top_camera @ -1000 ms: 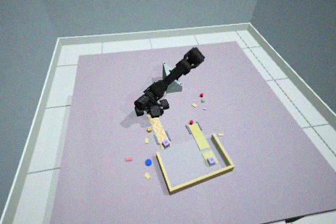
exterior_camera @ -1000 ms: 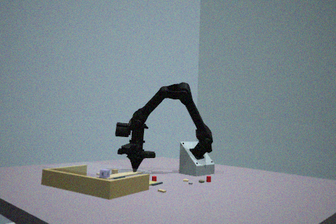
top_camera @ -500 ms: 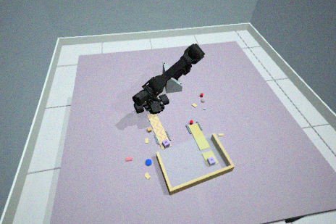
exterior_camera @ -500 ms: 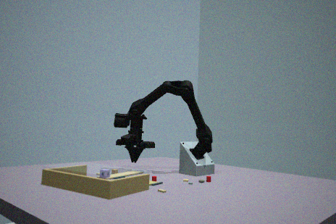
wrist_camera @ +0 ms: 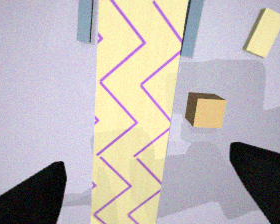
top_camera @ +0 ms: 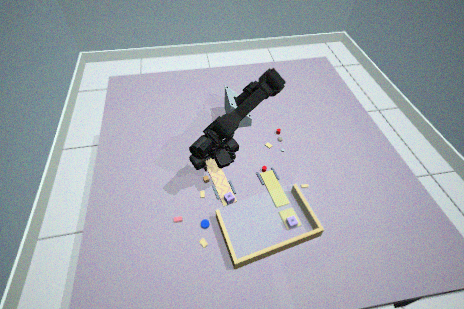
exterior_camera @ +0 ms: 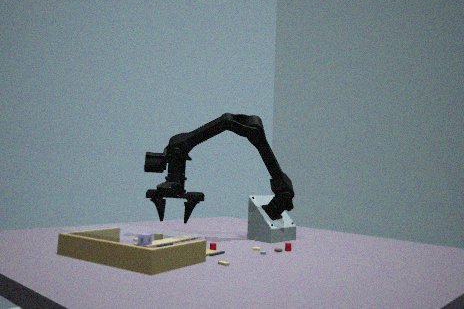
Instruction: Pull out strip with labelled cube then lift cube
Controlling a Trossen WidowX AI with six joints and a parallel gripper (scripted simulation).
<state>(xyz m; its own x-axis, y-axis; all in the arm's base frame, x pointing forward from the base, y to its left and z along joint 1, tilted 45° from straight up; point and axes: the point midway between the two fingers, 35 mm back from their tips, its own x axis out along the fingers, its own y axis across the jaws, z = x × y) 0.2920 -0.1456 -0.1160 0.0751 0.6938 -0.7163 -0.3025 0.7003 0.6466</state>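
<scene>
Now: the zigzag strip 60 mm below my gripper tip, 30 mm ahead of it and 10 mm to the left of it. The rest, counted from my gripper tip: pink block (170 mm to the right, 160 mm ahead, 50 mm below); then blue disc (200 mm ahead, 80 mm to the right, 50 mm below).
</scene>
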